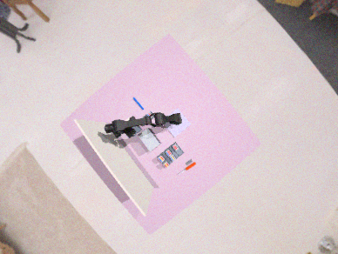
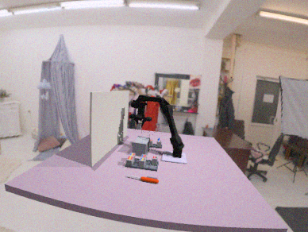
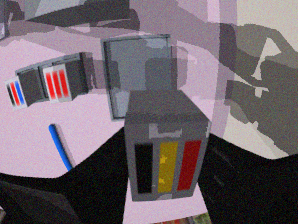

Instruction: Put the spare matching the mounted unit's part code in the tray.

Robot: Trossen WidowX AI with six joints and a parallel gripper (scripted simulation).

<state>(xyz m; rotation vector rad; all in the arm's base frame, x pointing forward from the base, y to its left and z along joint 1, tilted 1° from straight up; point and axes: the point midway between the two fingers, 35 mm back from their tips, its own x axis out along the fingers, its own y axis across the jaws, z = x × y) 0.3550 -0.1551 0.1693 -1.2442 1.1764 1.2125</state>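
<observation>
The grey tray lies 1 cm behind my gripper tip and 15 cm below it. From my gripper tip the other things lie so: grey box-shaped unit 7 cm behind, 18 cm to the left, 10 cm below; tall grey panel 16 cm ahead, 18 cm to the left, 8 cm above; grey spare block 2 cm above.
</observation>
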